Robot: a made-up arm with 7 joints.
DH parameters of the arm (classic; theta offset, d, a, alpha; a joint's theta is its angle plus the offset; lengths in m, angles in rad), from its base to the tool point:
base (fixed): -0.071 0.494 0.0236 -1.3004
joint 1: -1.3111 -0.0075 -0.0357 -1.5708
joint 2: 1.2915 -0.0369 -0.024 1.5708
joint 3: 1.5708 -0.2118 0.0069 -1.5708
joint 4: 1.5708 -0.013 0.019 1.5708
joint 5: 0 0.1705 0.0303 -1.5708
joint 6: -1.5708 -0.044 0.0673 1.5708
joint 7: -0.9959 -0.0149 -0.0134 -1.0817
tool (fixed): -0.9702 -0.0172 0 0
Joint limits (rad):
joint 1: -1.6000..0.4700
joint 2: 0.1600..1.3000
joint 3: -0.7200..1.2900
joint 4: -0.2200..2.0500
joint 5: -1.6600..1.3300
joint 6: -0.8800..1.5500
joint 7: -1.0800..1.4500
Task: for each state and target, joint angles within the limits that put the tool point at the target. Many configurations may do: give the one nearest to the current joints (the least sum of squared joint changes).
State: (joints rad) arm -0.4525 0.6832 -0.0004 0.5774 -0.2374 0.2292 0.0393
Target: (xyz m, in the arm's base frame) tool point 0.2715 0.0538 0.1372
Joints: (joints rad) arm -0.6118 0.3814 -0.0788 0.5800 -0.2605 0.2183 0.0520
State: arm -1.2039 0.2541 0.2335 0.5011 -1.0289 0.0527 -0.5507
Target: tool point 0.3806 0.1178 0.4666
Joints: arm -1.0864 0.5801 0.4708 0.3056 -1.0922 -0.0084 -0.5335
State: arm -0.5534 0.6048 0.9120 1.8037 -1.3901 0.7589 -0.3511
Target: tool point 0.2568 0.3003 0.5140
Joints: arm -1.0262 1.1973 0.9702 1.0313 -1.6600 1.0466 -0.2623
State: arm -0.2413 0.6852 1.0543 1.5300 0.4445 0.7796 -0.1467
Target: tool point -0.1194 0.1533 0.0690
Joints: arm -0.0293 0.3787 0.9930 1.3105 0.5188 0.3847 -0.2331
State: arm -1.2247 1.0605 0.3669 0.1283 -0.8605 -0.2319 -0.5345
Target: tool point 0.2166 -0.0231 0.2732
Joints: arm -0.4679 0.6363 -0.4060 -0.2200 -1.0206 -0.1716 -0.4353
